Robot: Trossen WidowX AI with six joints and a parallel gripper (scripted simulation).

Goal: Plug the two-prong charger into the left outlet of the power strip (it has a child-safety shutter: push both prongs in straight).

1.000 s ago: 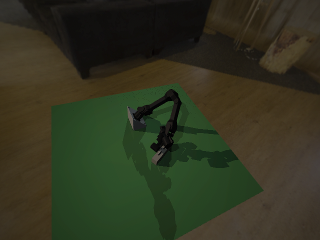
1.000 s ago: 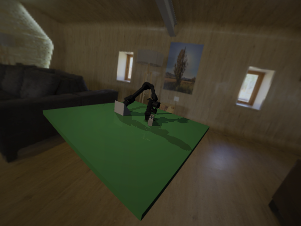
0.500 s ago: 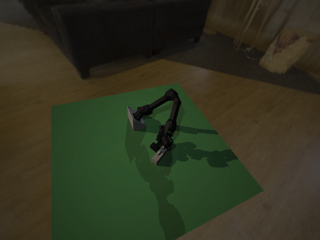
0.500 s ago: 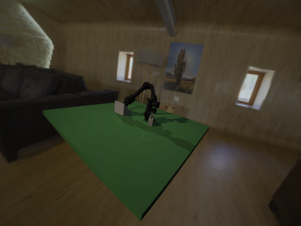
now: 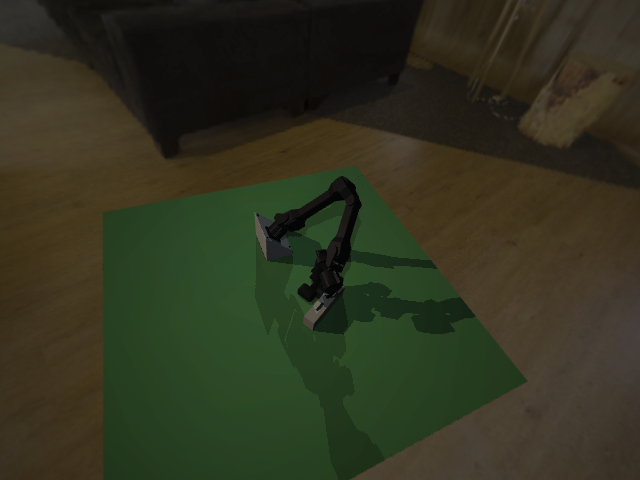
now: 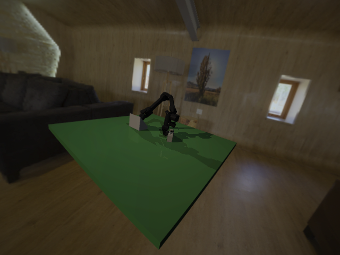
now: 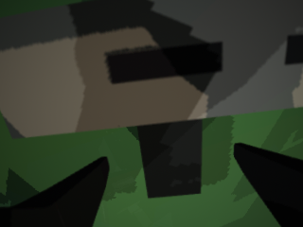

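The two-prong charger lies 3 cm ahead of my gripper tip, 2 cm to the left of it and 1 cm above it.
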